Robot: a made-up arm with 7 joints.
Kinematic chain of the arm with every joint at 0, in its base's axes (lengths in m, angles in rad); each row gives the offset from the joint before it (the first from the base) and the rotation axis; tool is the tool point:
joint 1: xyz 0 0 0.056 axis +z
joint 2: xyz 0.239 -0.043 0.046 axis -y
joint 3: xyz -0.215 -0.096 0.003 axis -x
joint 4: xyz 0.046 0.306 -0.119 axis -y
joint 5: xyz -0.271 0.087 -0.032 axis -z
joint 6: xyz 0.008 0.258 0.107 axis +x
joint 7: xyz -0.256 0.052 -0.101 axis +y
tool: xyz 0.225 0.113 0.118
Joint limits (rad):
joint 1: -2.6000..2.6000
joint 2: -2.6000..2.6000
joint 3: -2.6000..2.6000
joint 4: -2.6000..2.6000
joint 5: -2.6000..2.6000
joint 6: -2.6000..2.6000
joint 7: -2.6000..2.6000
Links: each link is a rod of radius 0.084 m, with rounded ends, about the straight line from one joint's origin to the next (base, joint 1, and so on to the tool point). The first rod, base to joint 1, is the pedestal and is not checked.
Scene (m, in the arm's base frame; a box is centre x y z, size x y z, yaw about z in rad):
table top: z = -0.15
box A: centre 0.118 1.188 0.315 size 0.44 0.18 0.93 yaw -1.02
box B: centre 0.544 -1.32 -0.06 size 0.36 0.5 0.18 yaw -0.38
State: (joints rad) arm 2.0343 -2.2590 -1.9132 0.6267 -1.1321 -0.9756 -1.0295
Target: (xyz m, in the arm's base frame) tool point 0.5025 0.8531 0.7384
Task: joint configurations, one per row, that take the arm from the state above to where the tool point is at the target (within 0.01 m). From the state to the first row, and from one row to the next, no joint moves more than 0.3 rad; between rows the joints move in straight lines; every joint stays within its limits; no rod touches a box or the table.
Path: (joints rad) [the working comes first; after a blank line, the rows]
Joints at the target: 1.2413 -2.1916 -2.0633 -0.0203 -1.4560 -0.8479 -1.0015
Straight joint move there: touches box A.

1: 1.9305 -2.1138 -1.8654 0.5235 -1.2922 -0.6829 -1.0362
2: 1.8267 -1.9686 -1.8176 0.4204 -1.4523 -0.3901 -1.0429
3: 1.7230 -1.8234 -1.7697 0.3172 -1.6124 -0.0974 -1.0497
4: 1.6192 -1.6782 -1.7219 0.2141 -1.7725 0.1954 -1.0564
5: 1.5247 -1.8065 -1.8073 0.1555 -1.6934 -0.0654 -1.0427
6: 1.4302 -1.9349 -1.8926 0.0969 -1.6142 -0.3263 -1.0289
7: 1.3357 -2.0632 -1.9780 0.0383 -1.5351 -0.5871 -1.0152
8: 1.2413 -2.1916 -2.0633 -0.0203 -1.4560 -0.8479 -1.0015

